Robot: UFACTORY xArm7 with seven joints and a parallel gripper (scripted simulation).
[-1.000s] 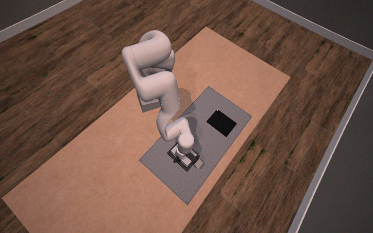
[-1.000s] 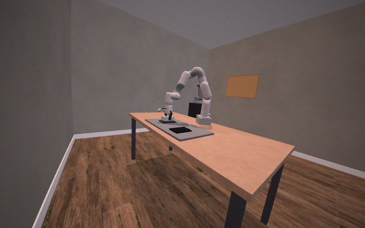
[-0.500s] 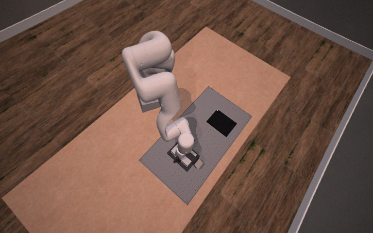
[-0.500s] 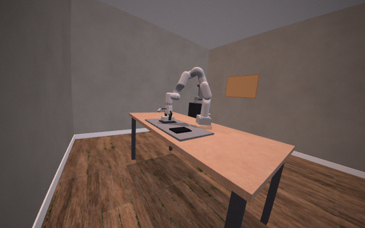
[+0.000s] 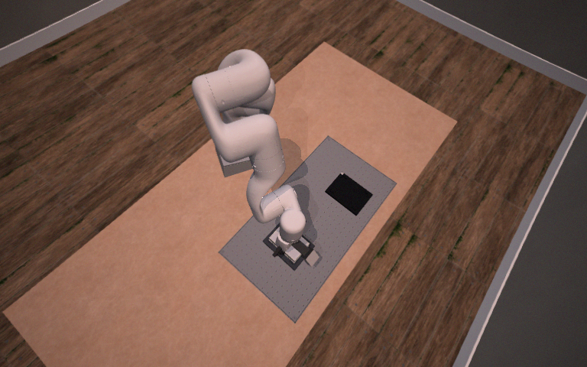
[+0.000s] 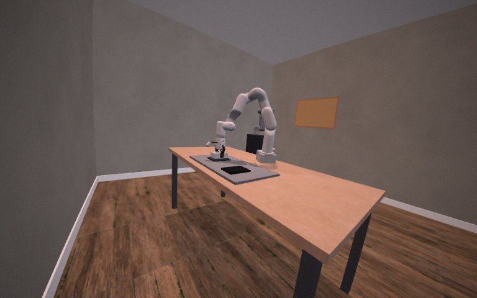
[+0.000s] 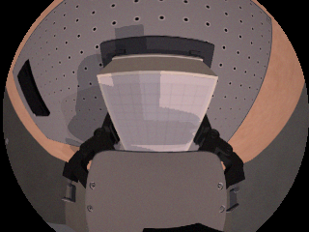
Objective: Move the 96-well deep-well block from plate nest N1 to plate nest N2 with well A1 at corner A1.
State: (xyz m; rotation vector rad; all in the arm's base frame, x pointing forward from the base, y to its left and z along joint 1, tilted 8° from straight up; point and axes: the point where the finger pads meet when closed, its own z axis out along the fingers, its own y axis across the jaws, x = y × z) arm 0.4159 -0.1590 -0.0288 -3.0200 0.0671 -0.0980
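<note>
Right now the deep-well block is right at my hand. From my hand the other things lie so: nest N1: 60 mm ahead, 330 mm to the left, 30 mm below; then nest N2: 30 mm below.
</note>
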